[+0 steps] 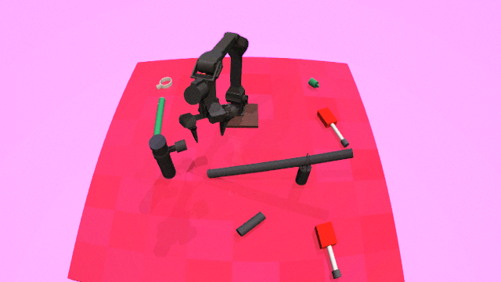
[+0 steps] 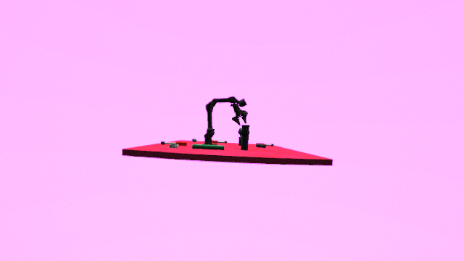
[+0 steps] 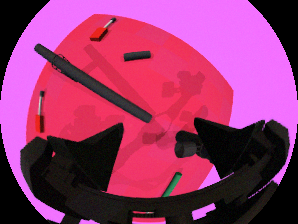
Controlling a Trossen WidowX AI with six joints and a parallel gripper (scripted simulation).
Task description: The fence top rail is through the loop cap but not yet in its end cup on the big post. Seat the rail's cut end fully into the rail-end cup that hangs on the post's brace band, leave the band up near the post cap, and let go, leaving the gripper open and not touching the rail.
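Now: gripper tip 130 mm to the left of the rail-end cup, 80 mm above it and 10 mm past it. Round my gripper tip: short dark tube 200 mm below, 200 mm ahead, 160 mm to the left; then green rod 320 mm to the right, 250 mm behind, 200 mm below; then small post 330 mm to the left, 120 mm below, 10 mm behind.
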